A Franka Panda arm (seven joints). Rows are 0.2 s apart.
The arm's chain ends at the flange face. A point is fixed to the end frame.
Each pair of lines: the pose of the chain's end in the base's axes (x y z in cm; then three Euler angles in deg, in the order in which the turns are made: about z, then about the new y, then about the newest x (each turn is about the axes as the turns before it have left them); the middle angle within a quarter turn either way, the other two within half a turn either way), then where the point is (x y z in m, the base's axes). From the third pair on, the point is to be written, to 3 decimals.
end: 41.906 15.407 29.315 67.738 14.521 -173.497
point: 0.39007 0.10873 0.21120
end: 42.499 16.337 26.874 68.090 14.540 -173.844
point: 0.39679 0.11761 0.18676
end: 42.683 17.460 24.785 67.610 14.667 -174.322
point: 0.399 0.129 0.166
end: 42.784 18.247 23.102 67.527 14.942 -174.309
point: 0.400 0.136 0.149
